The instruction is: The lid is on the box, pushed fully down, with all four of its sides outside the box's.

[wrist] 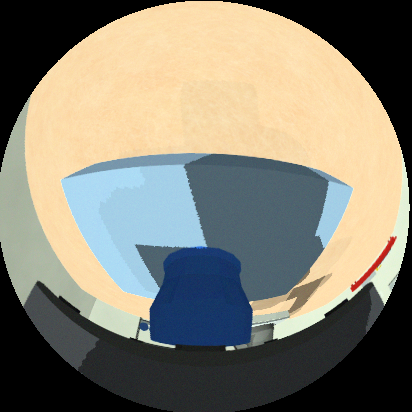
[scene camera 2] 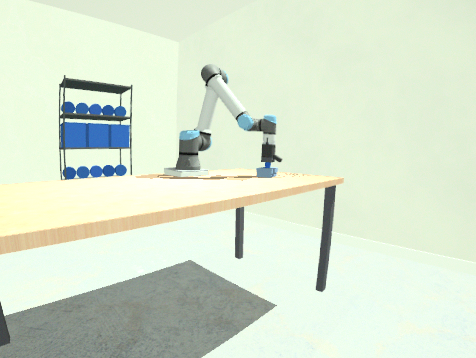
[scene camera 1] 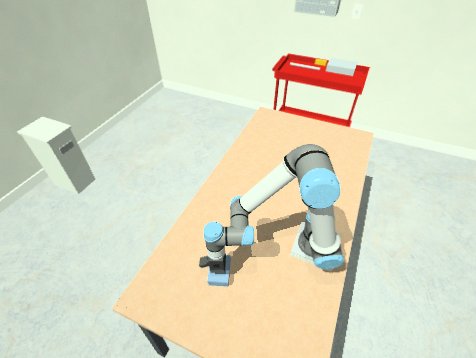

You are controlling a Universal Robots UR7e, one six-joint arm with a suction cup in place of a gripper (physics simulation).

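Seen in the pictures: hand at its tool point: [wrist: 202, 251]; arm's base at its link origin: [wrist: 251, 329] [scene camera 2: 188, 168].
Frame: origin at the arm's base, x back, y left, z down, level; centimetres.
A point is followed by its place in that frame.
Observation:
The light blue lid [scene camera 1: 218, 277] {x -37.0, y 31.8, z -1.5 cm} [scene camera 2: 264, 170] {x -40.4, y 21.2, z -0.4 cm} [wrist: 135, 205] lies about level near one end of the table, its rectangular top facing up. A dark shadow covers much of its top in the wrist view. My gripper [scene camera 1: 217, 270] {x -38.3, y 27.7, z -0.2 cm} [scene camera 2: 268, 165] [wrist: 202, 250] points straight down, with its dark blue suction cup on the lid's top and touching it. In scene camera 2 the blue body under the cup sits low at the table top. The box is hidden under the lid or cannot be told apart from it, so how the four sides sit does not show.
The wooden table [scene camera 1: 280, 310] {x -8.1, y 34.6, z 3.6 cm} [scene camera 2: 150, 213] {x -64.7, y -64.5, z 3.7 cm} carries the arm's base plate [scene camera 1: 296, 250] {x -7.2, y 6.3, z 0.3 cm} [scene camera 2: 186, 172] {x -8.1, y -7.9, z 1.2 cm}. A red cart [scene camera 1: 320, 83] stands beyond its far end, and a white bin [scene camera 1: 57, 155] stands on the floor at the left. A shelf rack [scene camera 2: 131, 112] stands by the wall.

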